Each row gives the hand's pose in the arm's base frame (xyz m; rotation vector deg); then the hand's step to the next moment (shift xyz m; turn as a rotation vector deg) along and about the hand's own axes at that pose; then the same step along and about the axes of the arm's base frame.
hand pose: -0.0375 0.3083 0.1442 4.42 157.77 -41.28
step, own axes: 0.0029 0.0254 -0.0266 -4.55 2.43 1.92
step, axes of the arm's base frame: -0.0067 0.0351 0.0093 5.16 1.29 -1.40
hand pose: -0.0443 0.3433 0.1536 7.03 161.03 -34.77
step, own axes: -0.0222 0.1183 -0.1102 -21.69 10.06 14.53
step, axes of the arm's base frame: 0.0114 0.1528 0.0562 25.68 2.52 -10.81
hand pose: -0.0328 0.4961 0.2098 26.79 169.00 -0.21
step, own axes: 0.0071 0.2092 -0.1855 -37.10 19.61 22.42
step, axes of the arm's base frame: 0.0294 0.2061 0.1867 44.29 6.66 -16.05
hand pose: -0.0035 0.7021 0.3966 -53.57 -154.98 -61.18
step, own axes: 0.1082 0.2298 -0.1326 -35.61 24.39 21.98
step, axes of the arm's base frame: 0.0256 0.1006 0.2671 45.76 9.86 -12.46
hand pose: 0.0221 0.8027 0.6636 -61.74 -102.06 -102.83
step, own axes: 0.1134 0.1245 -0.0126 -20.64 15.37 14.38
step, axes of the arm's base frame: 0.0177 0.0005 0.1679 27.83 7.16 -6.57
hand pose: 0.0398 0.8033 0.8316 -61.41 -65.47 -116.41
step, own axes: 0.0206 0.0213 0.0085 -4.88 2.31 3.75
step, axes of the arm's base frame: 0.0089 -0.0045 0.0292 5.68 2.63 -2.00
